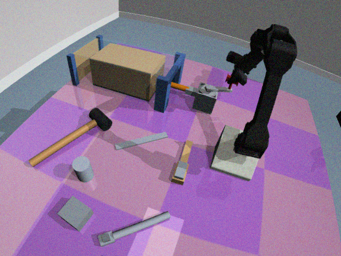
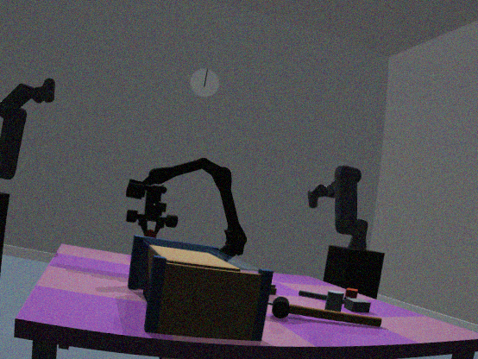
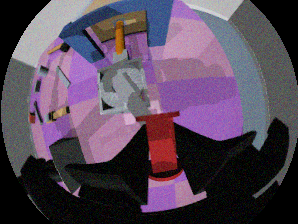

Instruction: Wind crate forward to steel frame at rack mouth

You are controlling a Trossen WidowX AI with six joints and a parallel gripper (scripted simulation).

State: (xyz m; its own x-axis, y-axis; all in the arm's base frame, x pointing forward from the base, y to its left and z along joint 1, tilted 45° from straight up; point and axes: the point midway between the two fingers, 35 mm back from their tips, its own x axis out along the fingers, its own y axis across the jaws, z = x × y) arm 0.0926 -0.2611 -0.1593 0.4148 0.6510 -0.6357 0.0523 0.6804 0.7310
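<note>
Now: gripper tip 30 mm above the grey crank handle, 20 mm to the right of it and 20 mm short of it. Also, from my gripper tip: grey winch (100 mm below, 60 mm ahead, 40 mm to the left); then blue frame (230 mm ahead, 50 mm to the left, 20 mm below); then red knob (10 mm behind).
</note>
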